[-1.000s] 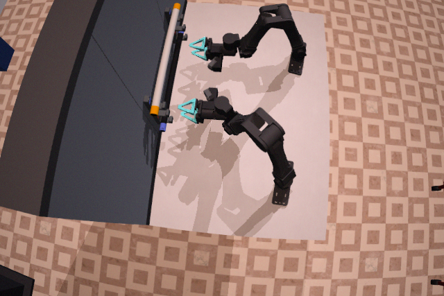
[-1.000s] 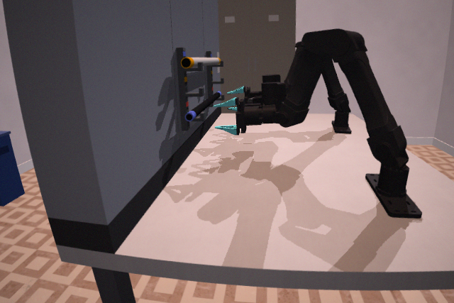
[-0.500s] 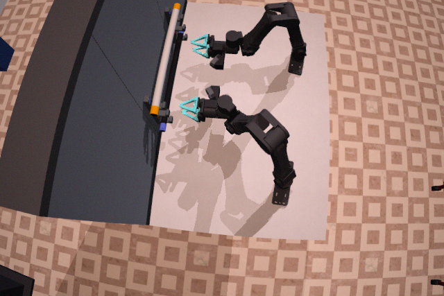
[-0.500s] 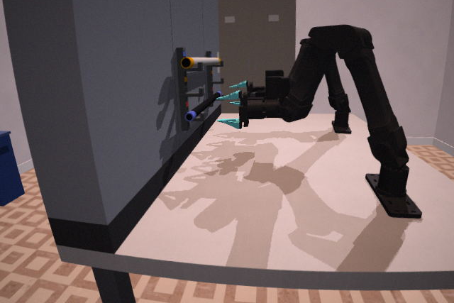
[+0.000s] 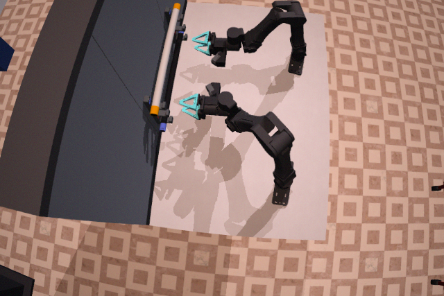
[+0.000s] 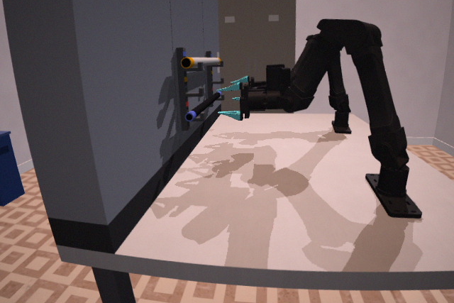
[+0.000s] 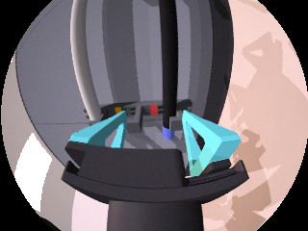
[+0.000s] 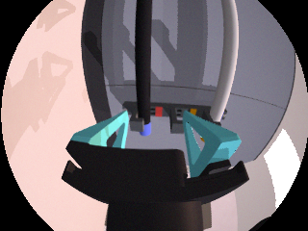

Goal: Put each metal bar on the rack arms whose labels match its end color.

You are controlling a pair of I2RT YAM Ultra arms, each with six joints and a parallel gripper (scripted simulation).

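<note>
Right now my left hand is 90 mm short of the pale metal bar, 160 mm to the left of it and 120 mm below it. Round my left hand: dark metal bar (80 mm ahead, 140 mm to the right, 30 mm below); then tall grey wall panel (180 mm ahead, 90 mm to the right, 240 mm above).
The pale metal bar is 15 cm to the left of my right hand, 13 cm above it and 7 cm ahead of it. The rest, counted from my right hand: dark metal bar (16 cm to the left, 7 cm ahead, 3 cm below); tall grey wall panel (24 cm above, 21 cm to the left, 17 cm ahead).
</note>
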